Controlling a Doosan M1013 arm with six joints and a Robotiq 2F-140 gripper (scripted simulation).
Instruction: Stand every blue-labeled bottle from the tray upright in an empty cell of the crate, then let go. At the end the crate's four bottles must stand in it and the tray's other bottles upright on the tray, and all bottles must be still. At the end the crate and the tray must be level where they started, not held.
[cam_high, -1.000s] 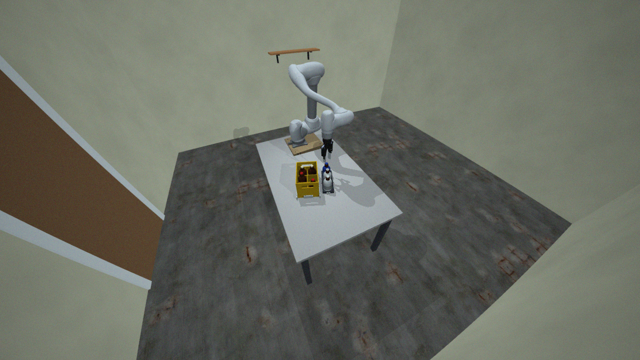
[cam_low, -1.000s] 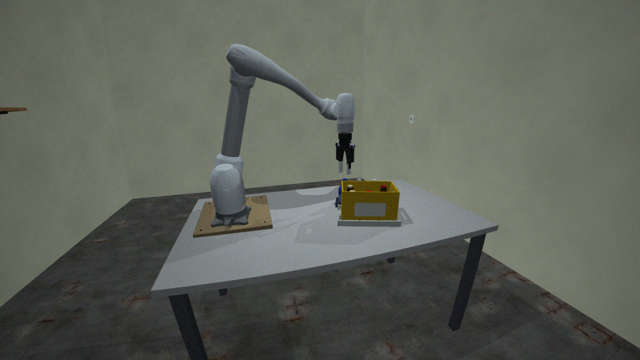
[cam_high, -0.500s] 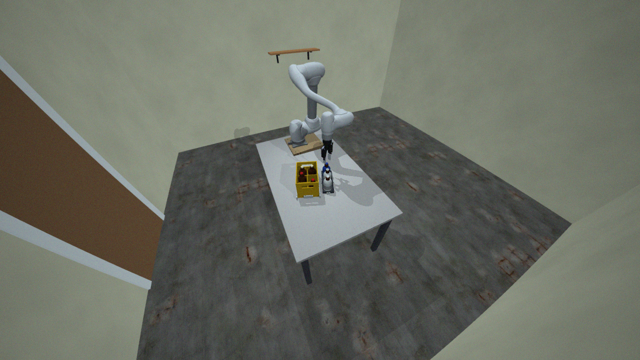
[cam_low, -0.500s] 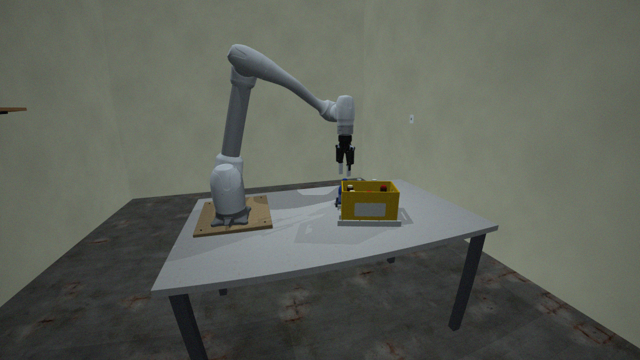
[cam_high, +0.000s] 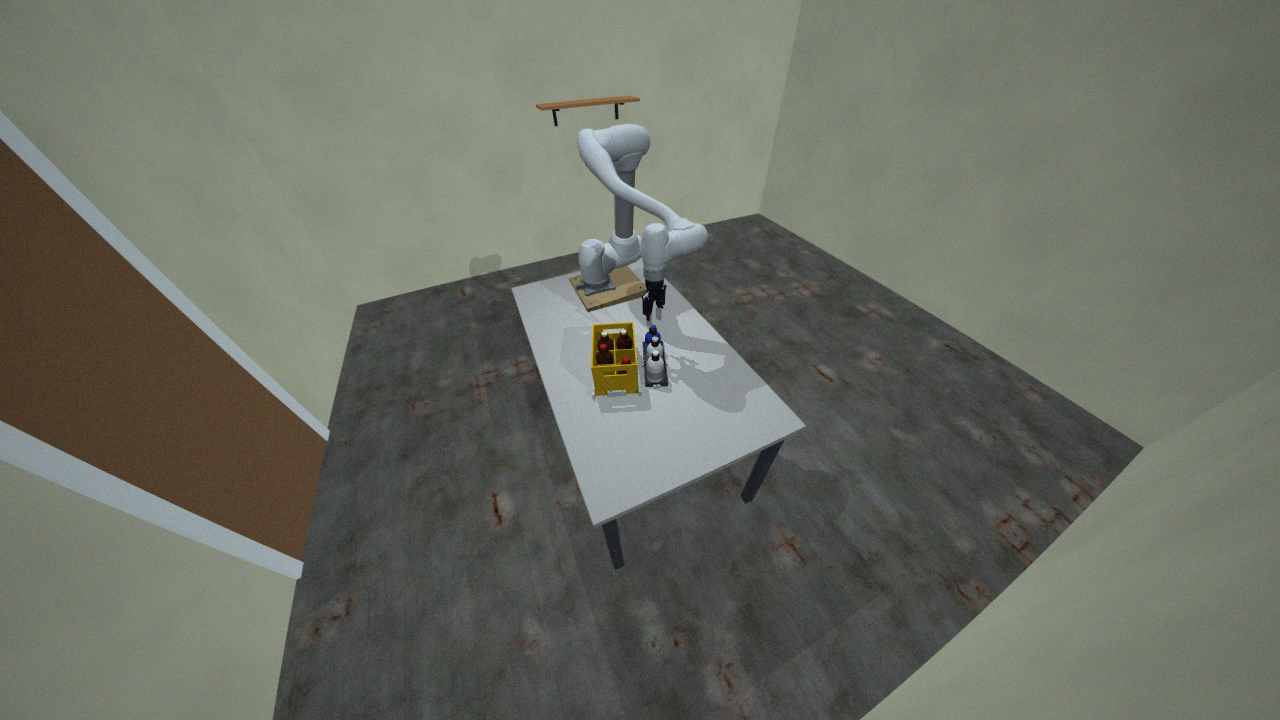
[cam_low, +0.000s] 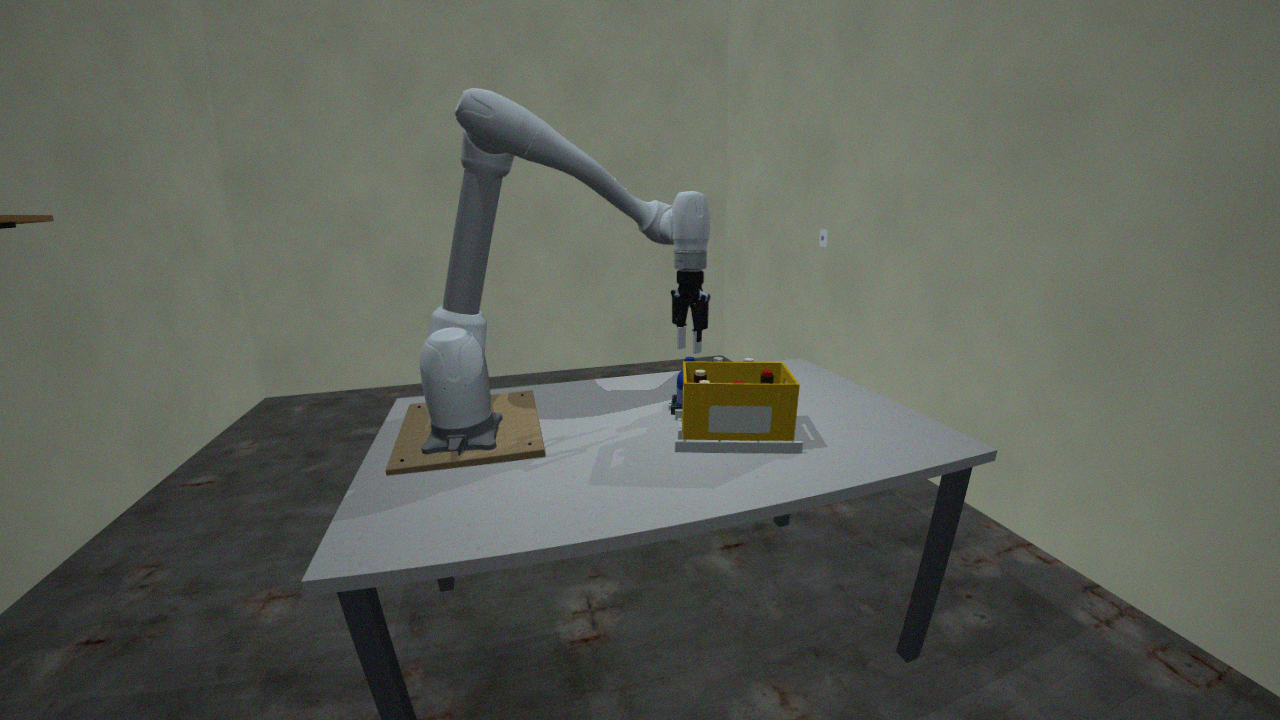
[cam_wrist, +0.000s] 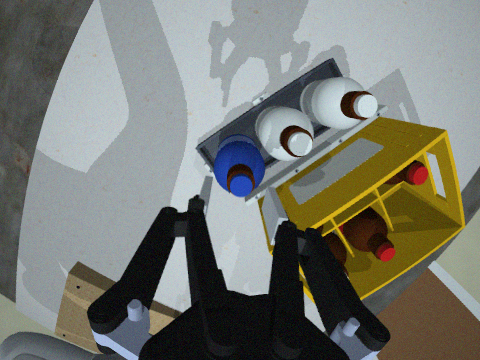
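The blue-labeled bottle lies 13 cm below my hand. Also, from my hand: yellow crate 21 cm to the right, 13 cm below, 7 cm ahead.
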